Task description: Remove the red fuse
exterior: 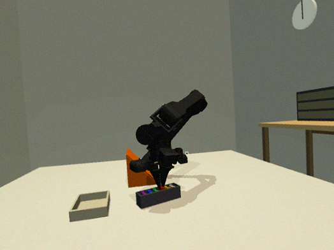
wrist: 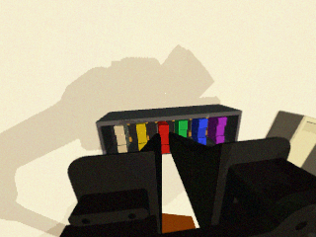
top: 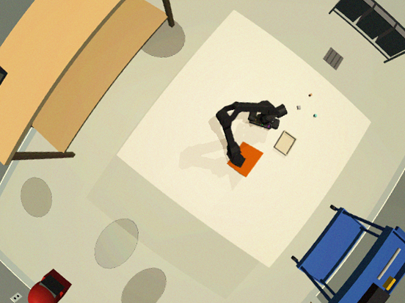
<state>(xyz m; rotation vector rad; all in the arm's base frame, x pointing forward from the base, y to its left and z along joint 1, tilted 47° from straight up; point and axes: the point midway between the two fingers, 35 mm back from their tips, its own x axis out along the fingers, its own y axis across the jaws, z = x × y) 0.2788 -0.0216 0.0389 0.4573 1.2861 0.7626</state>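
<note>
Now: gripper tip 20 mm past the tray, 220 mm to the left of it and 40 mm above it. The rest, counted from my gripper tip: grey cube: 240 mm ahead, 180 mm to the right, 30 mm below; then red fuse: 10 mm below.
</note>
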